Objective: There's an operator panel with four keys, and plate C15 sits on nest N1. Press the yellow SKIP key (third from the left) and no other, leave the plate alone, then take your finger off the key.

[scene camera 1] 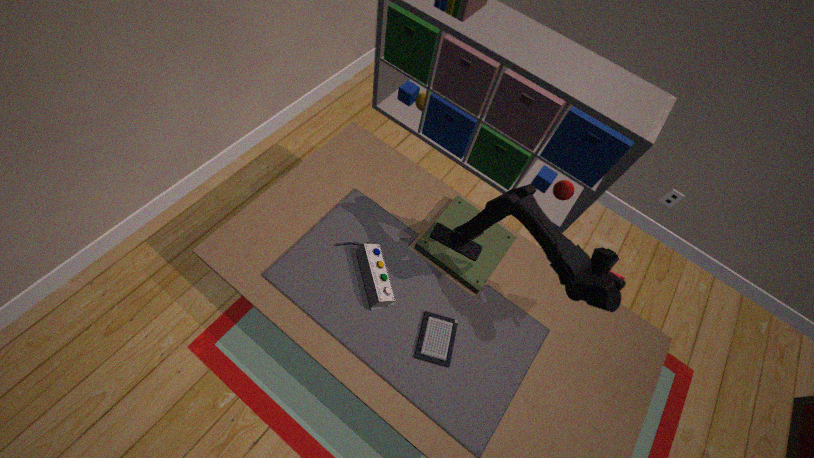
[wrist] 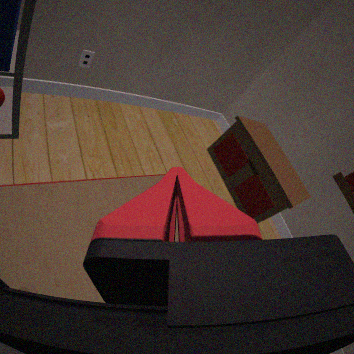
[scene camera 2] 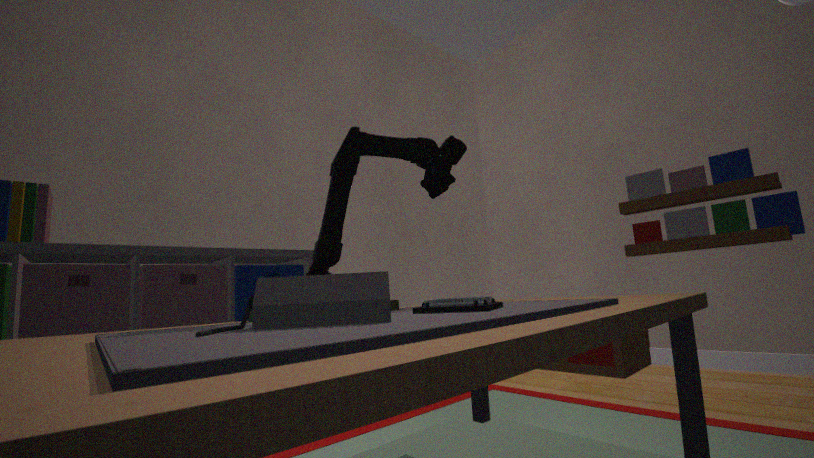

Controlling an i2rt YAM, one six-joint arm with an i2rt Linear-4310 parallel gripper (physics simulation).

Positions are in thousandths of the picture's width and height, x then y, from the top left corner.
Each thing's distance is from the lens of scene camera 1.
button box (scene camera 1: 460,628): 127 cm
